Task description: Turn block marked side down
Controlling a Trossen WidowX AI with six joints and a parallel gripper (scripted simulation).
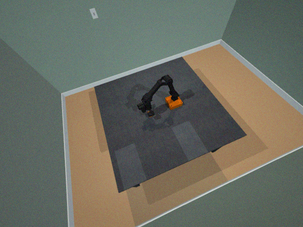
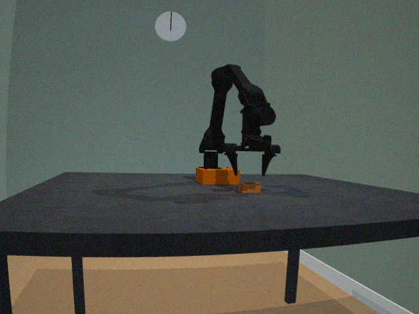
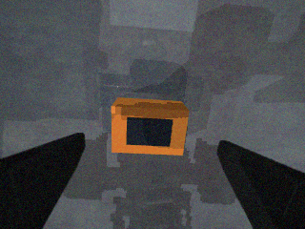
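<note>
Now: gripper tip 3 cm above the orange block.
</note>
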